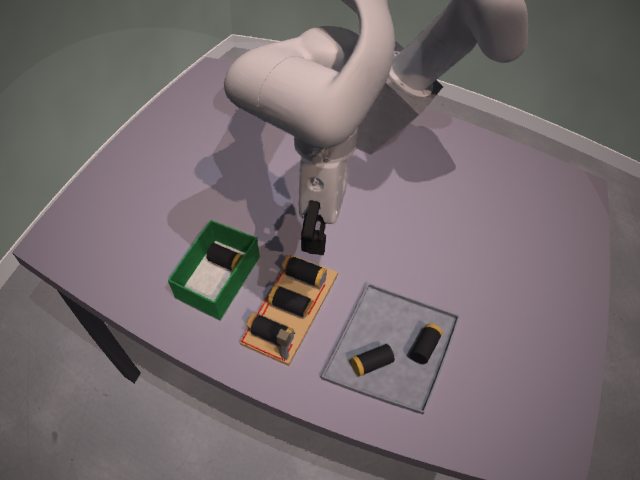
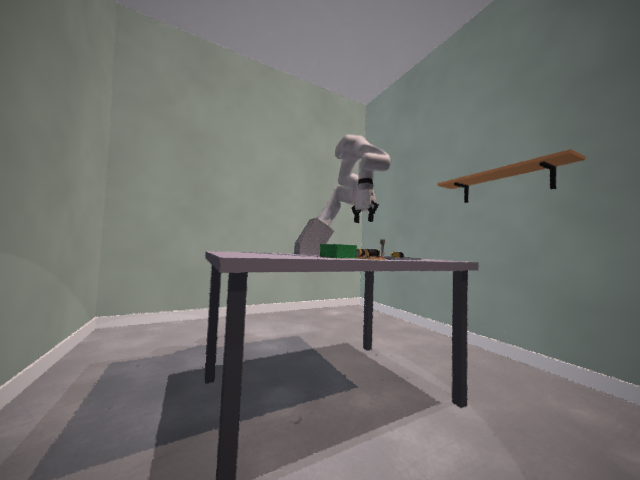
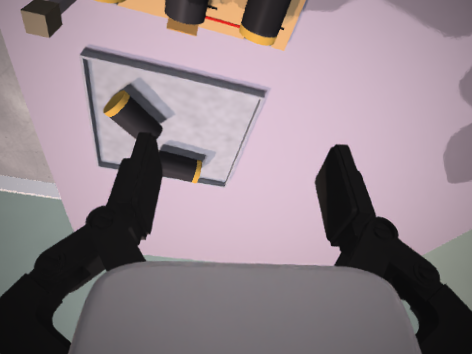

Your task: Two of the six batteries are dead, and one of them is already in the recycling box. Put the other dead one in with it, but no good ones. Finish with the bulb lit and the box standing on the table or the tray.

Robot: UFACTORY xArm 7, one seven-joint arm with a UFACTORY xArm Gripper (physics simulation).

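Where they show: gripper, fingertip midpoint: (image 1: 320, 226) (image 2: 363, 222) (image 3: 242, 157); arm's base at its link origin: (image 1: 407, 75) (image 2: 321, 224).
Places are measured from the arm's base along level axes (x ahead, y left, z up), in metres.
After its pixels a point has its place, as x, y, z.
My gripper (image 1: 313, 246) (image 2: 363, 221) {0.453, 0.011, -0.020} (image 3: 242, 157) {0.453, 0.011, -0.020} is open and empty, well above the table behind the holder board. The green box (image 1: 195, 299) {0.580, -0.158, -0.164} (image 2: 338, 251) {0.582, -0.207, -0.174} stands on the table with one battery (image 1: 222, 256) {0.478, -0.166, -0.169} lying inside. The orange board (image 1: 300, 324) {0.524, 0.013, -0.193} (image 3: 225, 9) {0.466, 0.004, -0.193} holds a back battery (image 1: 303, 270) {0.444, -0.021, -0.160} (image 3: 265, 19) {0.437, -0.010, -0.158}, a middle battery (image 1: 291, 301) {0.508, -0.011, -0.160} (image 3: 187, 10) {0.498, 0.002, -0.158} and a front battery (image 1: 266, 328) {0.572, -0.022, -0.159}. A post with a tan block (image 1: 284, 337) {0.594, 0.024, -0.111} (image 3: 41, 21) {0.587, 0.017, -0.111} stands at its front end; I cannot tell whether a bulb is lit. Two batteries (image 1: 373, 360) {0.547, 0.152, -0.168} (image 3: 132, 115) {0.539, 0.133, -0.171}, (image 1: 425, 343) {0.485, 0.219, -0.166} (image 3: 180, 166) {0.473, 0.207, -0.173} lie on the grey tray (image 1: 361, 320) {0.469, 0.100, -0.200} (image 3: 215, 110) {0.446, 0.121, -0.200}.
The purple table (image 1: 506, 268) {0.240, 0.327, -0.203} (image 2: 341, 265) {0.688, -0.255, -0.224} carries the box, board and tray, with the board between the other two. The arm's grey base block (image 1: 385, 121) {0.073, -0.018, -0.092} (image 2: 311, 237) {0.063, -0.101, -0.093} stands at the back. A wooden wall shelf (image 2: 511, 169) is off to the right.
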